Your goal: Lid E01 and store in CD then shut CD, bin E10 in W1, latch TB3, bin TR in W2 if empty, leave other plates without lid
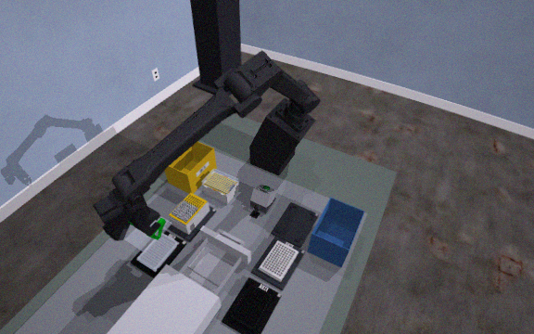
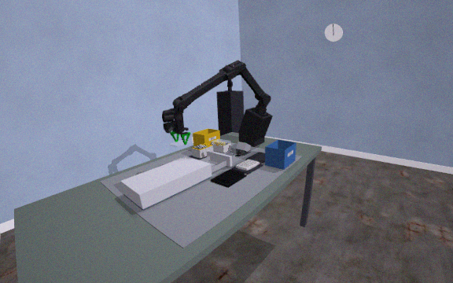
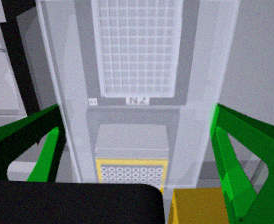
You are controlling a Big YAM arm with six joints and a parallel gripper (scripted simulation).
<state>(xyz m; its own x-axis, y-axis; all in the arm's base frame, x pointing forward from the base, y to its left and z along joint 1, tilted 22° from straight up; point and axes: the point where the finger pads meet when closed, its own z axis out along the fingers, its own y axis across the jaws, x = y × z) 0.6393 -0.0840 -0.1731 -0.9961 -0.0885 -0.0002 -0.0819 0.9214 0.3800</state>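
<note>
The plate lid lies right at my hand. From my hand the other things lie so: black nest: 140 mm below; tip rack TR: 180 mm behind, 10 mm to the right, 90 mm below; clear plate: 130 mm below.
</note>
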